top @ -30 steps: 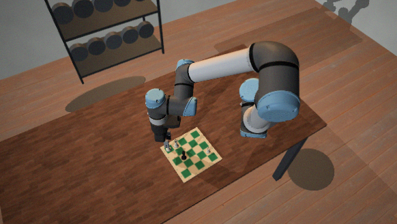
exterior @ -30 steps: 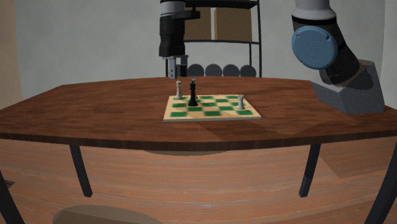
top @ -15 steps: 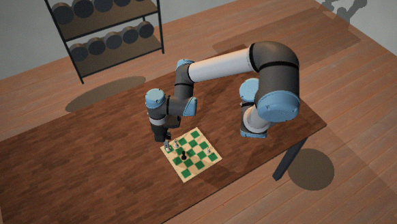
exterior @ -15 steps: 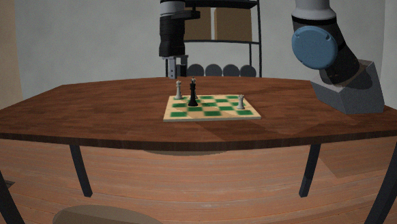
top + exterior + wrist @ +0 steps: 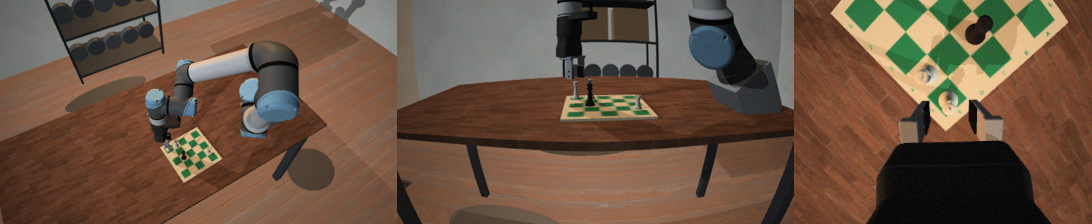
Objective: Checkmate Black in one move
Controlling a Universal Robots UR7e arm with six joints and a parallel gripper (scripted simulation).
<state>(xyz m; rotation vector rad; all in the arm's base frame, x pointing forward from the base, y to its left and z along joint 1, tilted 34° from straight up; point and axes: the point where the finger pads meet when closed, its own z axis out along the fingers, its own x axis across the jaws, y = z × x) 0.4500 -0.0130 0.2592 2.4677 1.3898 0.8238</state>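
The black king lies 50 mm behind my hand, 70 mm to the left of it and 40 mm below it. The rest, counted from my hand: white rook: 180 mm behind, 80 mm to the left, 60 mm below; then green-and-cream chessboard: 90 mm behind, 60 mm to the left, 80 mm below.
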